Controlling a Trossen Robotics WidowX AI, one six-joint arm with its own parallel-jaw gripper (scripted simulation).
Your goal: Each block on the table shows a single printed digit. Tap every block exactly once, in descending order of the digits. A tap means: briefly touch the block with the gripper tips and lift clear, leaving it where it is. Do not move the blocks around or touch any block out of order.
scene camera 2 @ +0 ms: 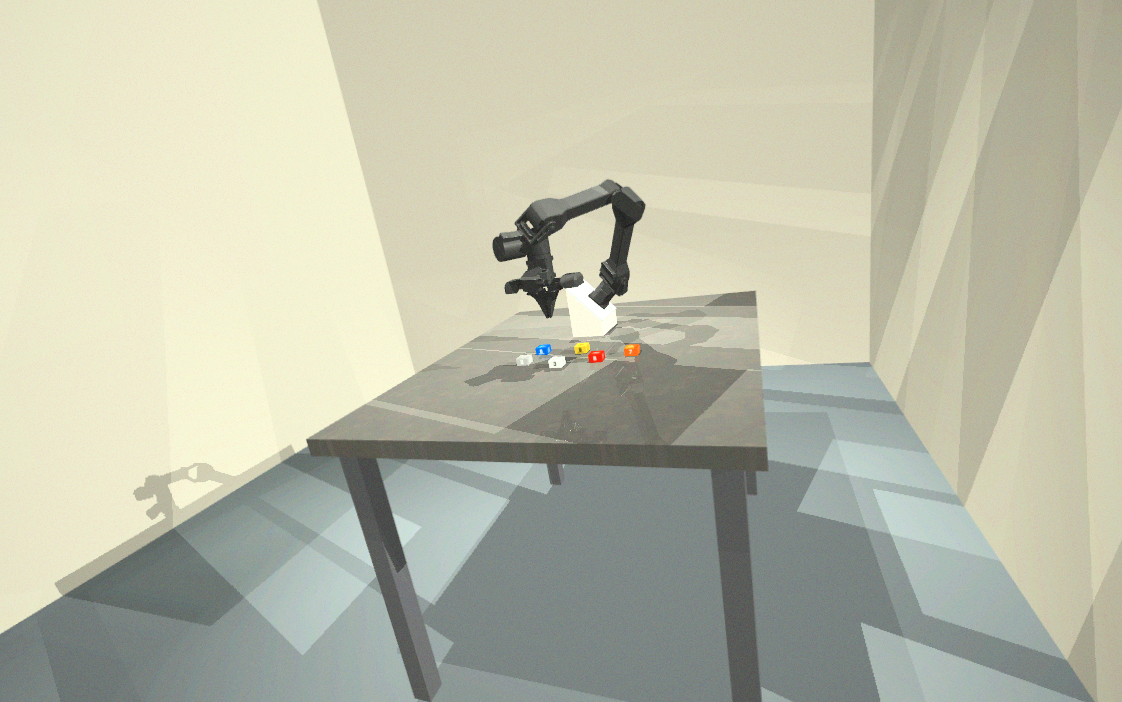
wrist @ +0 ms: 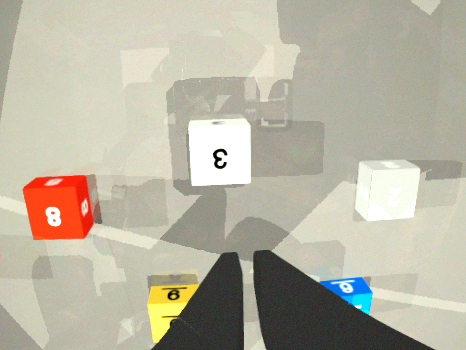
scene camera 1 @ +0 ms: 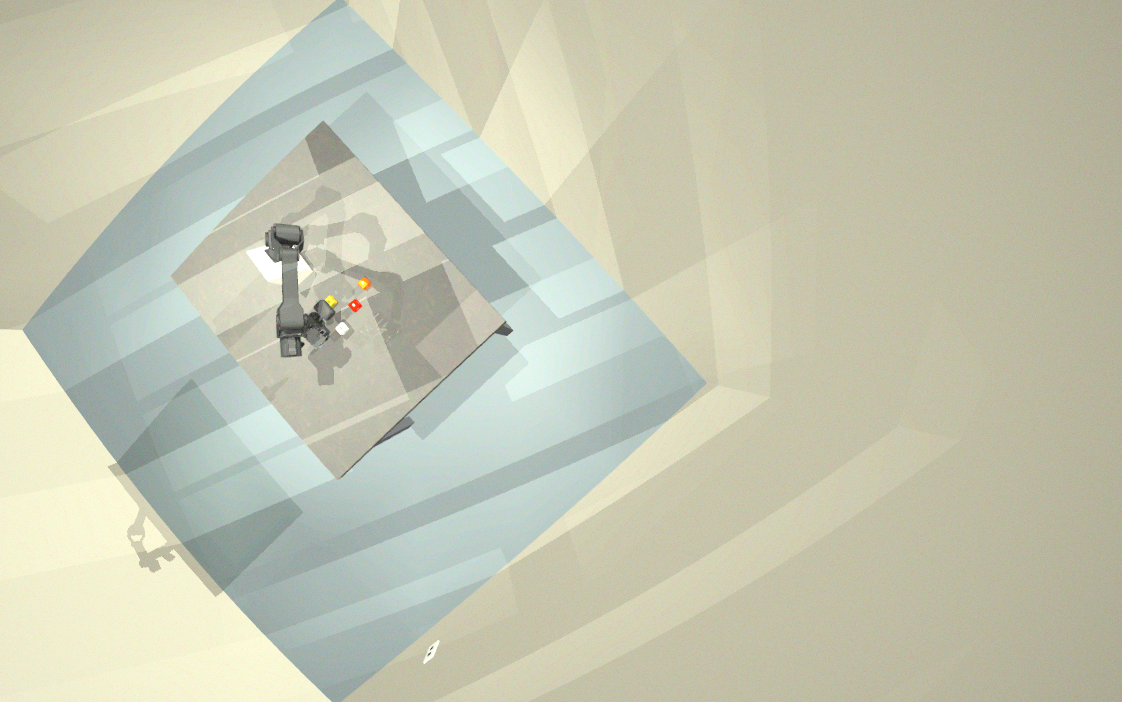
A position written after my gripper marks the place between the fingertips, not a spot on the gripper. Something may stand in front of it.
Observation:
My gripper (scene camera 2: 549, 317) is shut, holding nothing. I also see a red block (wrist: 58, 208) and a yellow block (wrist: 165, 302).
My gripper shows as well in the wrist view (wrist: 245, 266) and in scene camera 1 (scene camera 1: 324, 326).

